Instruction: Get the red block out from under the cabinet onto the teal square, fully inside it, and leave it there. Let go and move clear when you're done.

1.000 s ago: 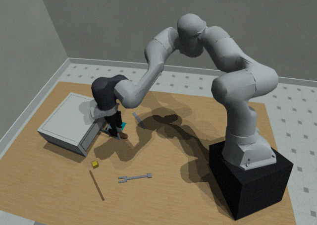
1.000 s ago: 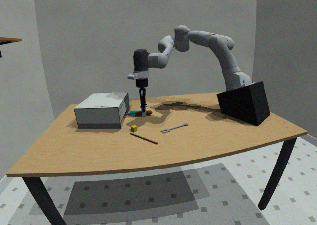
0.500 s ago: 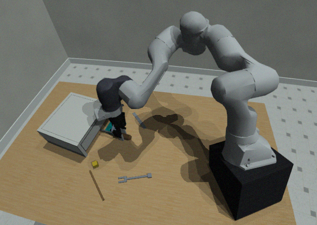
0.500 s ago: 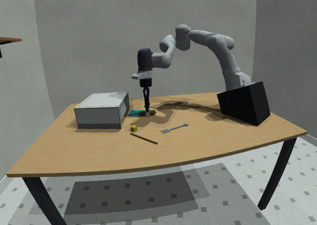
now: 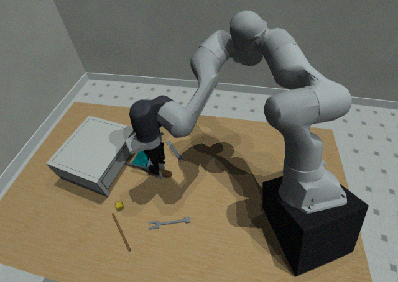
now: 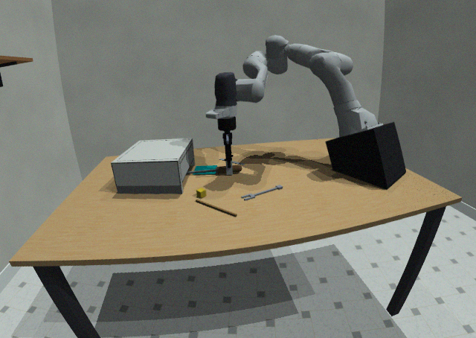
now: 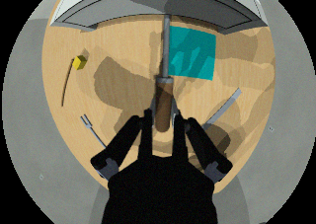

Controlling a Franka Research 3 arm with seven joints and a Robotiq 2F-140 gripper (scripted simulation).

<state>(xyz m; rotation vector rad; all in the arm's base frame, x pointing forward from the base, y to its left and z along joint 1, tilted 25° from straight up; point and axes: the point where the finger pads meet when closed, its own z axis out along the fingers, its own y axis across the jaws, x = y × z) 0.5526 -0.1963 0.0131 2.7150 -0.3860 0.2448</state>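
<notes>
Now: hand 90 mm short of the teal square, 80 mm to the left of it and 40 mm above it. Also, from my hand: grey hook tool (110 mm ahead, 80 mm to the right, 20 mm below); then yellow cube (160 mm ahead, 160 mm to the left, 20 mm below); then flat grey bar (50 mm behind, 140 mm to the right, 40 mm below).
</notes>
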